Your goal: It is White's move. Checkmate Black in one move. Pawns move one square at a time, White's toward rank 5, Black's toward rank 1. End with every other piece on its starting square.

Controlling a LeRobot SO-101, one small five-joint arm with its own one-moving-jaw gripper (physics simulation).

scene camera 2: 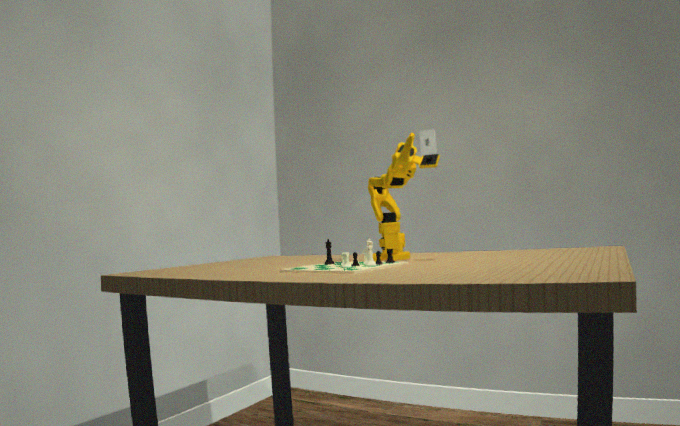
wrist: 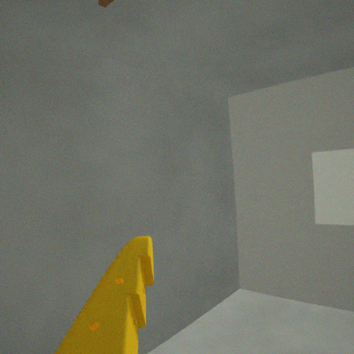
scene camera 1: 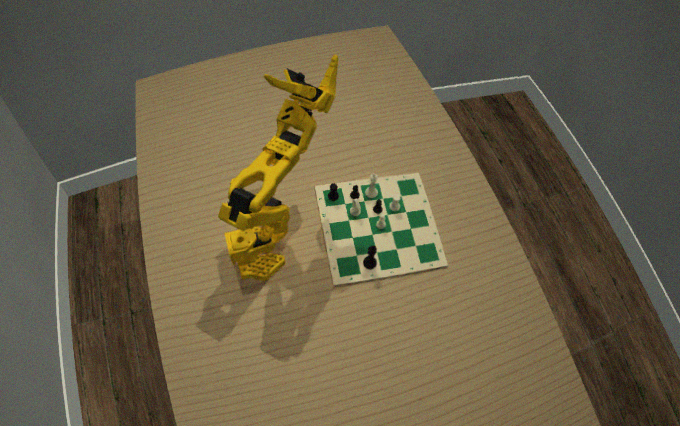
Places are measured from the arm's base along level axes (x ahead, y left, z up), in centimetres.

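Pixels of known places: hand at its tool point: (scene camera 2: 411, 136) (scene camera 1: 334, 57); arm's base at its link origin: (scene camera 2: 387, 259) (scene camera 1: 268, 252).
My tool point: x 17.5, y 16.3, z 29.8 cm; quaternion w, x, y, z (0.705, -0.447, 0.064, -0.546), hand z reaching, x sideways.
For each thing: its top centre in the pictures, then the offset to it from my tool point. Level surfaces: height alone.
- green-and-white board at its top centre: (scene camera 1: 380, 224) (scene camera 2: 344, 265) dx +4.4, dy -17.1, dz -29.2 cm
- tall white king at its top centre: (scene camera 1: 374, 173) (scene camera 2: 369, 238) dx +5.3, dy -9.7, dz -22.8 cm
- larger black piece at its top centre: (scene camera 1: 333, 186) (scene camera 2: 389, 248) dx -2.2, dy -8.2, dz -25.9 cm
- white piece at its top centre: (scene camera 1: 356, 200) dx +0.9, dy -12.9, dz -25.2 cm
- squat white rook at its top centre: (scene camera 1: 396, 197) (scene camera 2: 346, 252) dx +8.6, dy -14.1, dz -25.9 cm
- white pawn at its top centre: (scene camera 1: 382, 216) dx +4.6, dy -17.1, dz -26.0 cm
- black king at its top centre: (scene camera 1: 372, 246) (scene camera 2: 328, 238) dx -0.2, dy -24.2, dz -22.8 cm
- wooden table at its surface level: dz -29.8 cm
The green-and-white board (scene camera 1: 415, 201) lies right of the arm's base. A tall white king (scene camera 1: 371, 191) (scene camera 2: 369, 253), a black pawn (scene camera 1: 355, 192) (scene camera 2: 378, 258) and a larger black piece (scene camera 1: 333, 193) (scene camera 2: 389, 256) stand in its far row. A white piece (scene camera 1: 355, 208), a black pawn (scene camera 1: 377, 206) (scene camera 2: 354, 259) and a squat white rook (scene camera 1: 394, 204) (scene camera 2: 345, 259) stand in the row in front. A white pawn (scene camera 1: 381, 222) stands on the middle square. A black king (scene camera 1: 370, 260) (scene camera 2: 328, 253) stands in the near row. My gripper (scene camera 1: 300, 66) is fully open and empty, high above the table beyond the board.
The arm's base (scene camera 1: 254, 243) (scene camera 2: 393, 243) stands on the wooden table (scene camera 1: 351, 351) (scene camera 2: 501, 270), left of the board in scene camera 1. The arm reaches up and away from its base. A grey wall (wrist: 75, 175) and a pale panel (wrist: 334, 187) show in the wrist view.
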